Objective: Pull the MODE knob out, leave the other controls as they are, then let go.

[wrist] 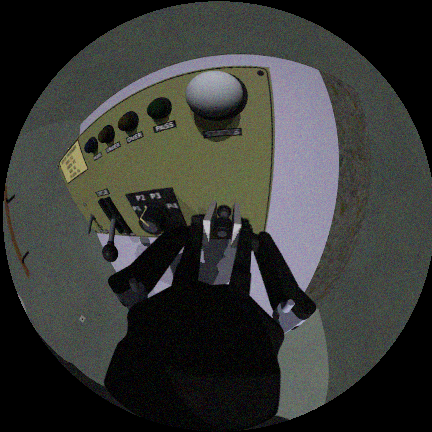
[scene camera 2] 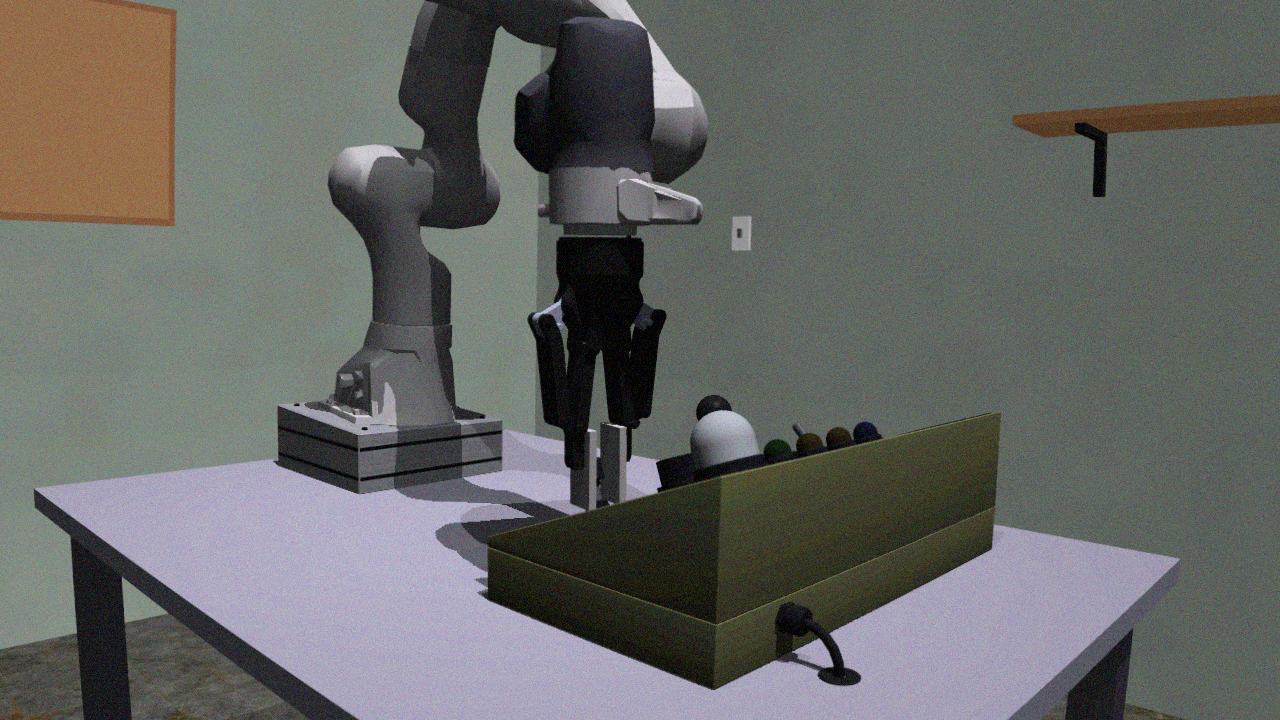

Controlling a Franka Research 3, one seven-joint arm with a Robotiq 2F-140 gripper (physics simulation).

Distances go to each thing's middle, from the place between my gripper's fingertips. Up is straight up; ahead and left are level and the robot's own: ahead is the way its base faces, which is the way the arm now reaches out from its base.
Right now my hand is 120 mm to the right of the rotary selector (scene camera 2: 677, 471) and 10 mm below it. The rest, counted from my hand: olive console (scene camera 2: 761, 554) (180 mm to the left, 100 mm ahead, 10 mm above).
